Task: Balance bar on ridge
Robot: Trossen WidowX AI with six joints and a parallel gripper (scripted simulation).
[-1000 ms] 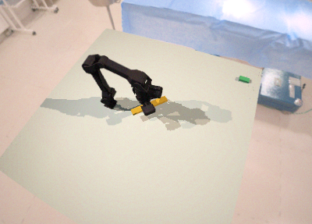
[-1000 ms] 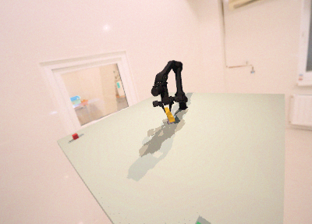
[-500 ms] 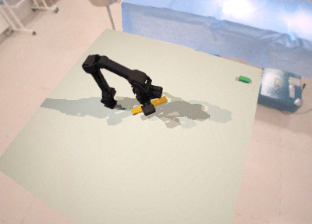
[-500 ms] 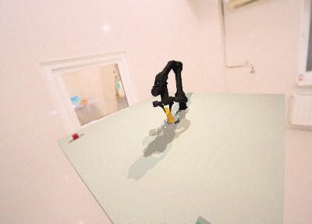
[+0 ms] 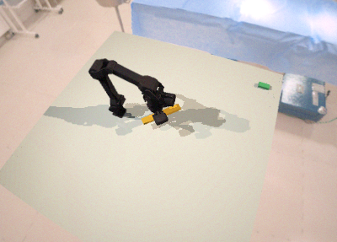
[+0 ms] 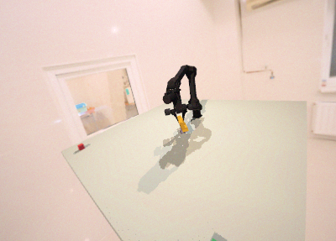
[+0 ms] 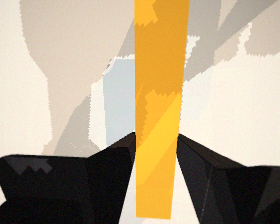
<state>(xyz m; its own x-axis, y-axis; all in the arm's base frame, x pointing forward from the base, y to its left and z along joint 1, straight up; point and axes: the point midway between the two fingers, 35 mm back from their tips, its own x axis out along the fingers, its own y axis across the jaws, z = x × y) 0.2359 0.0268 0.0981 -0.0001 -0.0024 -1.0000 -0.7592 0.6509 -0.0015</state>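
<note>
The bar is 2 cm ahead of my gripper tip and 2 cm to the left of it. The rest, counted from my gripper tip: small red block (50 cm ahead, 53 cm to the right, 5 cm below); small green block (50 cm ahead, 47 cm to the left, 6 cm below).
</note>
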